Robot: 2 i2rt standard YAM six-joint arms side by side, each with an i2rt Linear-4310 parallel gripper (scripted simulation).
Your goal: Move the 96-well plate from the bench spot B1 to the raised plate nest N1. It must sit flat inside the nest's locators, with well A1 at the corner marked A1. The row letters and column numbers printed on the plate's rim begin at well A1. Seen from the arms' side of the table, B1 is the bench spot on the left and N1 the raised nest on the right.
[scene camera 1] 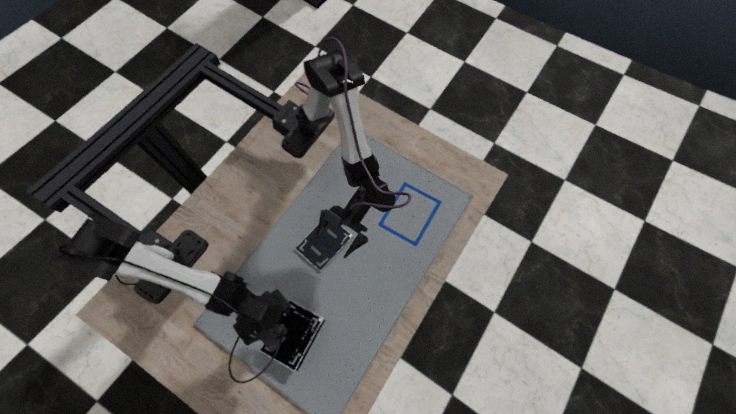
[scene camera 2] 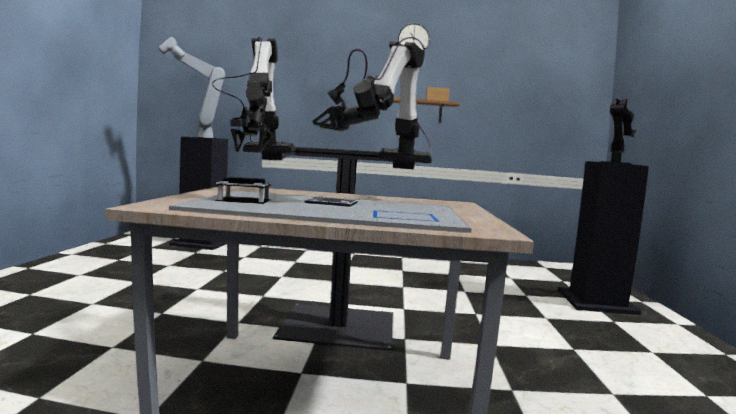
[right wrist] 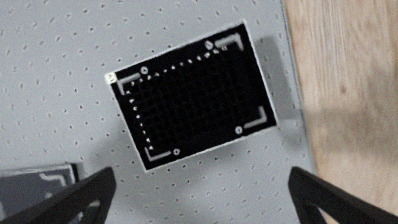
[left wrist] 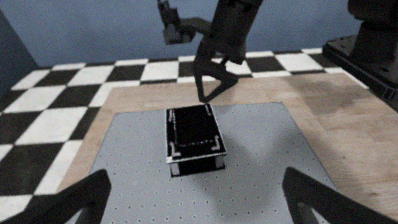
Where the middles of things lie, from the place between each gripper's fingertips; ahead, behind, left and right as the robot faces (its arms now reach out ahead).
Labels:
Now: right hand [scene camera 2: 248, 151] 4 cm short of the 96-well plate [scene camera 1: 296, 324], 1 cm to the right of it and 11 cm above it.
The 96-well plate lies 3 cm ahead of my left hand [scene camera 2: 316, 123], 24 cm to the right of it and 21 cm below it.

